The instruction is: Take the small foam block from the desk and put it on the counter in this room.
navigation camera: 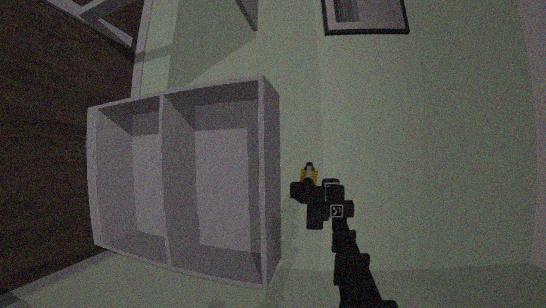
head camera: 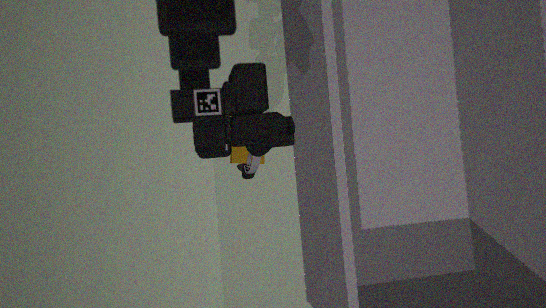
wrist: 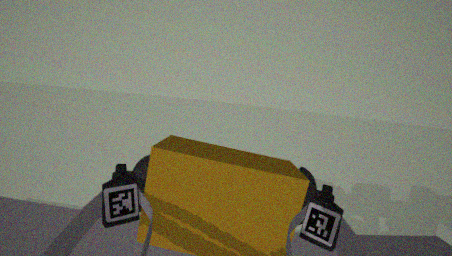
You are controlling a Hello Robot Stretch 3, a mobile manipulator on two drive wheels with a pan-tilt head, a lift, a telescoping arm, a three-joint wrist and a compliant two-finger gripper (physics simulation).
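Places are measured from the robot's base along level axes (x down, y right, z back), in millimetres.
Where they show: gripper, fingertip midpoint: (wrist: 223, 181).
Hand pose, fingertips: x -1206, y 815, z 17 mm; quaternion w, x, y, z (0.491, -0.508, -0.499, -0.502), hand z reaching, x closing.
After its pixels a point has its place.
The small foam block is an orange-yellow box (head camera: 239, 155) {x -1222, y 771, z -12 mm} (navigation camera: 303, 176) {x -1186, y 770, z -7 mm} (wrist: 227, 200) {x -1211, y 771, z 20 mm}. My gripper (head camera: 246, 171) (navigation camera: 309, 166) (wrist: 223, 181) {x -1206, y 815, z 17 mm} is shut on it, with a fingertip against each side in the wrist view. A grey two-compartment unit (head camera: 320, 200) {x -1061, y 812, z -115 mm} (navigation camera: 271, 185) {x -1061, y 815, z 31 mm} (wrist: 30, 220) {x -1061, y 931, z -260 mm}, which looks like the counter, stands against the wall. The head and navigation views are turned sideways, with up toward the wall side. The block and gripper are raised above the unit's top, with a gap between them. The desk cannot be made out.
A pale green wall (head camera: 100, 200) {x -1518, y 1035, z -93 mm} (navigation camera: 425, 150) {x -1772, y 1034, z -106 mm} (wrist: 225, 50) {x -1340, y 1038, z -3 mm} rises behind the unit. A dark-framed picture (navigation camera: 367, 33) {x -1521, y 1004, z -707 mm} hangs on it. Dark wood floor (navigation camera: 40, 150) {x -1, y 470, z -106 mm} lies below the unit, and pale bars (navigation camera: 107, 34) show at the upper left of the navigation view.
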